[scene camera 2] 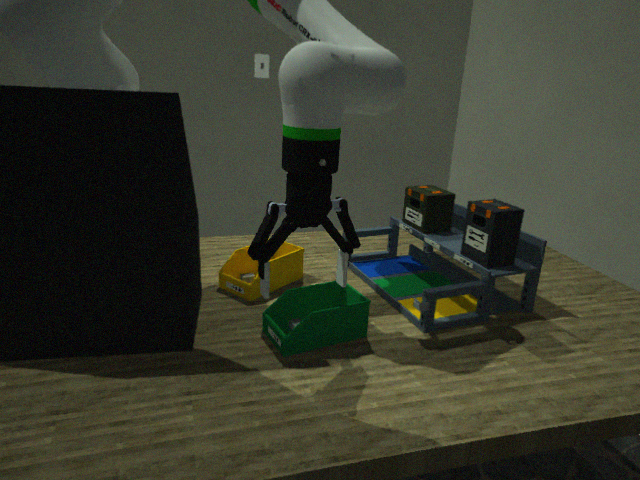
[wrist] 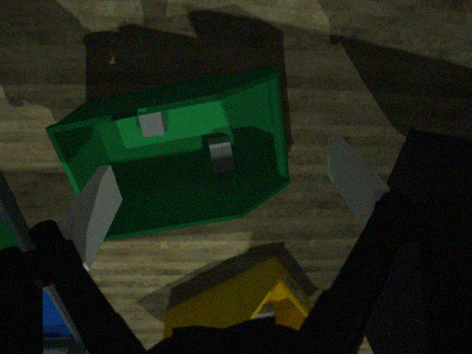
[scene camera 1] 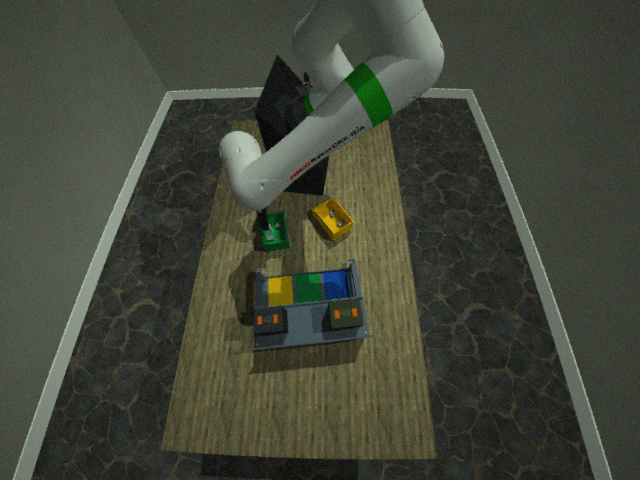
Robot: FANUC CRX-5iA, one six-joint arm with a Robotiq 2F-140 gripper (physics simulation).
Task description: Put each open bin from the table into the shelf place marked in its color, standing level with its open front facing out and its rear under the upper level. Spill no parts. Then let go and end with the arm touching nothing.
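Frame: origin at the arm's base, x ahead, y left, z up, level; centimetres.
Seen in the pictures: gripper, fingertip midpoint: (scene camera 2: 304,289) (wrist: 221,169) (scene camera 1: 268,215); arm's base, origin of the base link: (scene camera 2: 88,170) (scene camera 1: 304,116).
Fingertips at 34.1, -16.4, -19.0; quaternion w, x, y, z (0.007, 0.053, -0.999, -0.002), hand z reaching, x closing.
Note:
Pixels of each thing's top centre, then the offset from my fingertips to it, as dx, dy, dz. "spot": a spot on its surface instead.
- green bin, surface spot: (wrist: 175,185) spot: +4.5, +6.4, -9.2
- yellow bin, surface spot: (wrist: 215,300) (scene camera 1: 322,225) spot: +1.2, +22.1, -7.7
- shelf, surface spot: (scene camera 2: 449,242) spot: +40.0, +15.9, +0.2
- dark grey box, middle of its top: (scene camera 2: 495,204) (scene camera 1: 267,319) +41.8, +4.6, +12.4
- olive box, middle of its top: (scene camera 2: 430,189) (scene camera 1: 345,313) +40.5, +27.7, +9.9
My gripper (scene camera 1: 265,226) (scene camera 2: 303,290) (wrist: 221,169) is open and empty, pointing down at the green bin, fingertips near rim height; in the wrist view one finger overlaps its rear corner. Contact cannot be told. The green bin (scene camera 1: 278,246) (scene camera 2: 336,322) (wrist: 175,185) stands level on the table with grey parts inside, its low front away from the shelf. The yellow bin (scene camera 1: 323,224) (scene camera 2: 289,268) (wrist: 215,300) stands turned beside it, also holding parts. The shelf (scene camera 1: 307,338) (scene camera 2: 449,242) has bare yellow (scene camera 1: 280,290) (scene camera 2: 452,305), green (scene camera 1: 308,287) (scene camera 2: 413,283) and blue (scene camera 1: 336,285) (scene camera 2: 390,266) places.
A dark grey box (scene camera 1: 270,326) (scene camera 2: 496,232) and an olive box (scene camera 1: 345,321) (scene camera 2: 429,209) stand on the shelf's upper level. Side rails flank the lower level. A large black block (scene camera 1: 310,180) (scene camera 2: 98,222) stands on the bins' other side.

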